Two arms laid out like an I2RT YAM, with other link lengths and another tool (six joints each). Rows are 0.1 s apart.
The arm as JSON. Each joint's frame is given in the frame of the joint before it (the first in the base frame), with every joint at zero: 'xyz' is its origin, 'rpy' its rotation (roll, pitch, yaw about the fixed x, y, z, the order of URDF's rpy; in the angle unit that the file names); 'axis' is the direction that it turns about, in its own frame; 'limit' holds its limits. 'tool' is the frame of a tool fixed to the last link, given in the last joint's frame.
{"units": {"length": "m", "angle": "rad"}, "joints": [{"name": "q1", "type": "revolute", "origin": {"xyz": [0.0, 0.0, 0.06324], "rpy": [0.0, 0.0, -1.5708]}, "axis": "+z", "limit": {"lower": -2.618, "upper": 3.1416}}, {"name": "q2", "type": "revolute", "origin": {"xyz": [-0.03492, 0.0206, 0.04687], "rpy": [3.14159, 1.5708, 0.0]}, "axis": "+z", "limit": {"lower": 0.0, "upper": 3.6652}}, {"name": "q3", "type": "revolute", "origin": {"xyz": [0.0, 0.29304, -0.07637], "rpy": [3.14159, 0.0, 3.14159]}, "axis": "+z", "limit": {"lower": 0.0, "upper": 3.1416}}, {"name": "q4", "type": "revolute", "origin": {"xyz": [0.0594, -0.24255, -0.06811], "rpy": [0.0, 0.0, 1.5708]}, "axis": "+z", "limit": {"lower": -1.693, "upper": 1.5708}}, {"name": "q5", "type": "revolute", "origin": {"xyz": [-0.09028, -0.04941, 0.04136], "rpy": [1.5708, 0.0, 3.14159]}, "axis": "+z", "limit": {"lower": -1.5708, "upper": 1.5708}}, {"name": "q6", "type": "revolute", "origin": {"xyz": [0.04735, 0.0, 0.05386], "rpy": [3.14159, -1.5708, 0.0]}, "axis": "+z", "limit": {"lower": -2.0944, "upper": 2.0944}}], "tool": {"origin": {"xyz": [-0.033, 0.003, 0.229], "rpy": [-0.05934, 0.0, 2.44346]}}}
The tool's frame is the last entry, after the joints.
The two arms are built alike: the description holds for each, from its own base.
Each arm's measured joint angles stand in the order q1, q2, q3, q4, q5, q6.
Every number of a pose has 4 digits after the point. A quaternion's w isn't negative.
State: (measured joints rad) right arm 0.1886 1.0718 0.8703 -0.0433 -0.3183 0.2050; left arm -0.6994 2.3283 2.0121 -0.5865 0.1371 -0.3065
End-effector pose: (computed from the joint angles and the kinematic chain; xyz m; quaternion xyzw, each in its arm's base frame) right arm 0.4589 0.1570 0.3189 -0.7014 -0.3335 -0.6298 0.0105; left arm 0.5239 -0.4927 0.0331 0.9260 0.1161 0.1702 0.3164
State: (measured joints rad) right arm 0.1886 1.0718 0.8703 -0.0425 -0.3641 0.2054; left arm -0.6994 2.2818 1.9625 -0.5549 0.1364 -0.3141
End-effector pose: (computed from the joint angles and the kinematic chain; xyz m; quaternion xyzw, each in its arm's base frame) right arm 0.4528 0.1680 0.3202 -0.6943 -0.3454 -0.6308 0.0287; left arm 0.5221 -0.4907 0.0485 0.9207 0.1179 0.1784 0.3266
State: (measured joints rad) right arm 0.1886 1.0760 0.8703 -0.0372 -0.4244 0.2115; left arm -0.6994 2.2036 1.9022 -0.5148 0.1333 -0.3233
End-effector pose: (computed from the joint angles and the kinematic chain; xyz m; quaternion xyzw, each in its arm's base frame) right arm 0.4453 0.1822 0.3215 -0.6854 -0.3589 -0.6313 0.0543; left arm 0.5208 -0.4880 0.0823 0.9097 0.1187 0.1964 0.3462
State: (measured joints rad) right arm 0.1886 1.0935 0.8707 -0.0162 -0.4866 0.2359; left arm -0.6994 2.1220 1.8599 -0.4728 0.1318 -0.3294
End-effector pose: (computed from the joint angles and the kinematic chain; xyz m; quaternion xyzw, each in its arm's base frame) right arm 0.4406 0.1964 0.3225 -0.6784 -0.3665 -0.6310 0.0858; left arm 0.5211 -0.4875 0.1280 0.8934 0.1161 0.2210 0.3736
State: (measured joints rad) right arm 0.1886 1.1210 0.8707 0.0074 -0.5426 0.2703; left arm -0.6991 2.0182 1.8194 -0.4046 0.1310 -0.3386
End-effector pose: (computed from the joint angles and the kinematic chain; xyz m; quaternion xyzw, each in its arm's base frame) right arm 0.4386 0.2089 0.3194 -0.6767 -0.3691 -0.6259 0.1187; left arm 0.5218 -0.4872 0.1981 0.8639 0.1108 0.2592 0.4173
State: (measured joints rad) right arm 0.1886 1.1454 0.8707 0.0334 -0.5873 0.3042; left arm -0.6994 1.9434 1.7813 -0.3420 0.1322 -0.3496
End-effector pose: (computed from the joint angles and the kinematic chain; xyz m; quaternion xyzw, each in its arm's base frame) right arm 0.4375 0.2185 0.3181 -0.6750 -0.3691 -0.6219 0.1461; left arm 0.5187 -0.4849 0.2480 0.8391 0.1074 0.2855 0.4505
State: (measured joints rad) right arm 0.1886 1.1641 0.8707 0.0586 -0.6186 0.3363; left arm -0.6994 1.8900 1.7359 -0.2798 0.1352 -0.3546
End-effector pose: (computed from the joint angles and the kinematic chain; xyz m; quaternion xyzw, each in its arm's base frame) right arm 0.4374 0.2250 0.3184 -0.6737 -0.3664 -0.6196 0.1671; left arm 0.5145 -0.4822 0.2790 0.8204 0.1030 0.3033 0.4736
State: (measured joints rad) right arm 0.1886 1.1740 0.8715 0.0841 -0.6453 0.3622; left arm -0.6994 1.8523 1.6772 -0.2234 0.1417 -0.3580
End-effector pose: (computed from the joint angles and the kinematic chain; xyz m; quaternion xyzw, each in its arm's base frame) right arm 0.4360 0.2302 0.3231 -0.6687 -0.3652 -0.6212 0.1832; left arm 0.5089 -0.4797 0.2893 0.8107 0.0997 0.3102 0.4864
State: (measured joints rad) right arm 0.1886 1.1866 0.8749 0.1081 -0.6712 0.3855; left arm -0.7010 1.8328 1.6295 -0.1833 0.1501 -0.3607
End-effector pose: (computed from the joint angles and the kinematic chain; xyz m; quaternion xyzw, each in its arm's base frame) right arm 0.4352 0.2354 0.3274 -0.6638 -0.3648 -0.6221 0.1983; left arm 0.5037 -0.4797 0.2880 0.8074 0.0969 0.3097 0.4927
